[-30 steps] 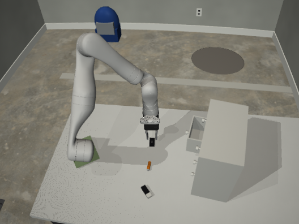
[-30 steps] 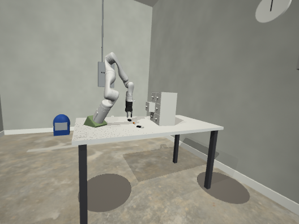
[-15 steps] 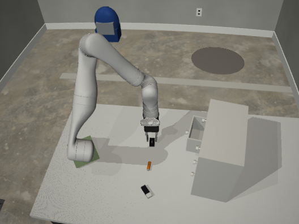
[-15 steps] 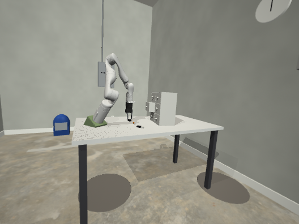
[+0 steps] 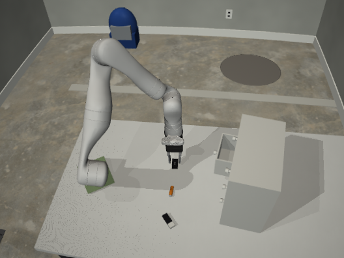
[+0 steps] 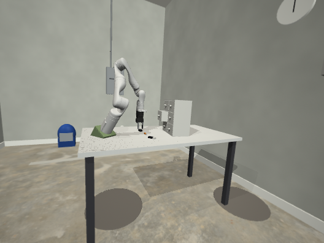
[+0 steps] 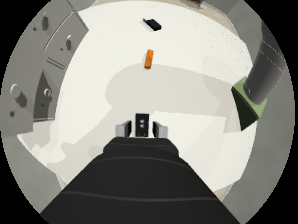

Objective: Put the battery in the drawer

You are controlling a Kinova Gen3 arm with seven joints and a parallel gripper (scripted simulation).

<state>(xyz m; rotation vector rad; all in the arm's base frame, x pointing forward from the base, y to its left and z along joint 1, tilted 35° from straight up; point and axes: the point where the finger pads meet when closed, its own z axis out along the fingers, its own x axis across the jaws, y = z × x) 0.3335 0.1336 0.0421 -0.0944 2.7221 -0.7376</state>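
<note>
Right now my hand is 10 mm to the right of the nine-volt battery and 30 mm above it. Round my hand: black-and-white block: 20 mm behind, 290 mm to the right, 40 mm below; then orange cylinder: 10 mm behind, 150 mm to the right, 40 mm below.
</note>
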